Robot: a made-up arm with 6 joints.
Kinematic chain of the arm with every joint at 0, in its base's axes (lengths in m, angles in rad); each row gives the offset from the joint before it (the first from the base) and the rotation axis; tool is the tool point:
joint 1: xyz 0 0 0.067 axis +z
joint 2: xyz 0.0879 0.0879 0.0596 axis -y
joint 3: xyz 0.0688 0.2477 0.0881 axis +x
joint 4: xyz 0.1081 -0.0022 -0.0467 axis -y
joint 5: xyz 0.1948 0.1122 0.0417 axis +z
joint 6: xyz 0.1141 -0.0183 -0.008 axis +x
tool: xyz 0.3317 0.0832 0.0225
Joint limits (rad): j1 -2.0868..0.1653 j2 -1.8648..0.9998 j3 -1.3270..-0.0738 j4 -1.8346..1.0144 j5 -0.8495..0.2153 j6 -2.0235..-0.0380
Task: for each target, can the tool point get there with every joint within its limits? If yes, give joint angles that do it. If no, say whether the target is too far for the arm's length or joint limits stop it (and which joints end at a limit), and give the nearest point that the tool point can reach.
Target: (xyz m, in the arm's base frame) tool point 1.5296 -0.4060 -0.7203
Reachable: no: too far | nearest point 0.9232 -0.2450 -0.3519 | short by 0.728 m
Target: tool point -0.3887 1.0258 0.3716
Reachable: no: joint limits stop it (at a limit: joint 2, joint 3, joint 4, joint 5) | nearest point -0.2617 0.6908 0.2445 | short by 0.380 m
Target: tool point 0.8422 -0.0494 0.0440
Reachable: yes | joints -0.2610 0.4089 -0.4307 -0.8059 -0.3066 -0.2600
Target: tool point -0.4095 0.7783 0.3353
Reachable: no: joint limits stop it (at a limit: joint 2, joint 3, joint 4, joint 5) | nearest point -0.3408 0.6478 0.2600 | short by 0.166 m
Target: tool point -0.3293 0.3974 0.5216
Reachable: no: joint limits stop it (at a limit: joint 2, joint 4) | nearest point -0.3355 0.4048 0.3323 | short by 0.190 m
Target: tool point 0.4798 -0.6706 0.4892
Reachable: yes | joints -1.4195 -0.1034 -0.5905 0.7512 -0.7095 -1.2399
